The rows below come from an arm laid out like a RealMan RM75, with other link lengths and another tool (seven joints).
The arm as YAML. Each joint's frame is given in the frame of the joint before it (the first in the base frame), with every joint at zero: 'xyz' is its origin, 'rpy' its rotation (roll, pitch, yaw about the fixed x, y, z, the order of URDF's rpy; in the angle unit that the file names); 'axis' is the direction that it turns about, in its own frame. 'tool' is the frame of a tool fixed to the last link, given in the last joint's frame.
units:
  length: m
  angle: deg
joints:
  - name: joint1
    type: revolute
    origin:
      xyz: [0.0, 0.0, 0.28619]
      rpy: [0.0, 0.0, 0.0]
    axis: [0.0, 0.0, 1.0]
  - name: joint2
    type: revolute
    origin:
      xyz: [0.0, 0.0, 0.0]
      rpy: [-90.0, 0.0, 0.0]
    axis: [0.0, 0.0, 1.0]
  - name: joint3
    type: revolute
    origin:
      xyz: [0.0, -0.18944, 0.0]
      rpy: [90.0, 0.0, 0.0]
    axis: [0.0, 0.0, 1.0]
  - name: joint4
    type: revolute
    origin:
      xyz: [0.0, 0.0, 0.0]
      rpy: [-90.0, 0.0, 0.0]
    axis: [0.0, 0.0, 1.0]
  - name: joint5
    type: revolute
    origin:
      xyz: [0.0, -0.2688, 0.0]
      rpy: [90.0, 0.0, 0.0]
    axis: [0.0, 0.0, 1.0]
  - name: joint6
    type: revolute
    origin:
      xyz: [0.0, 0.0, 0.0]
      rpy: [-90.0, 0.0, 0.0]
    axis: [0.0, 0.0, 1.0]
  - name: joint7
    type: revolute
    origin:
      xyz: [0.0, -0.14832, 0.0]
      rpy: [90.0, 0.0, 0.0]
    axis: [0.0, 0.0, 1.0]
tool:
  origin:
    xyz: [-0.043, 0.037, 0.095]
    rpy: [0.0, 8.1, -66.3]
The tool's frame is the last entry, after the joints.
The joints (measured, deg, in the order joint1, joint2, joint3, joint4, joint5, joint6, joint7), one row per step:
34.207 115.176 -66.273 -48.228 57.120 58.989 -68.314
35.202 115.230 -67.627 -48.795 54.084 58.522 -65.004
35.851 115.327 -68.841 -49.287 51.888 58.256 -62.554
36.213 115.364 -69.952 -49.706 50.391 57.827 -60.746
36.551 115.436 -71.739 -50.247 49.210 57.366 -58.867
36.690 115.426 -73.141 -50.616 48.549 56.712 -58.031
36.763 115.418 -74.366 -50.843 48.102 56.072 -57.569
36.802 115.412 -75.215 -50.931 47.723 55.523 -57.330
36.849 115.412 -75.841 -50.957 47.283 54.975 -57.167
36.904 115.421 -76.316 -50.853 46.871 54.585 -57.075
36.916 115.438 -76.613 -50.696 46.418 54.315 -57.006
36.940 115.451 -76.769 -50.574 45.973 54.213 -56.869
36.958 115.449 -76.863 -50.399 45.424 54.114 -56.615
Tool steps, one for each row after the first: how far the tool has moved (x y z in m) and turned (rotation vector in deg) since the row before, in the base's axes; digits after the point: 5 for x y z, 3 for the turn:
-0.00133 0.00271 -0.00493 -0.511 -2.149 -0.758
-0.00131 0.00115 -0.00441 -0.441 -1.618 -0.456
-0.00072 0.00124 -0.00304 -0.101 -1.257 -0.261
-0.00307 -0.00012 -0.00557 -0.397 -1.245 0.080
-0.00171 0.00027 -0.00367 -0.078 -1.083 0.506
-0.00106 -0.00011 -0.00347 -0.084 -0.934 0.569
-0.00001 0.00001 -0.00247 -0.009 -0.755 0.434
0.00058 0.00043 -0.00171 0.098 -0.723 0.374
0.00127 -0.00010 -0.00180 -0.027 -0.637 0.231
0.00218 -0.00033 -0.00142 -0.052 -0.584 0.064
0.00197 -0.00035 -0.00091 -0.075 -0.462 -0.054
0.00279 -0.00020 -0.00062 -0.025 -0.491 -0.218

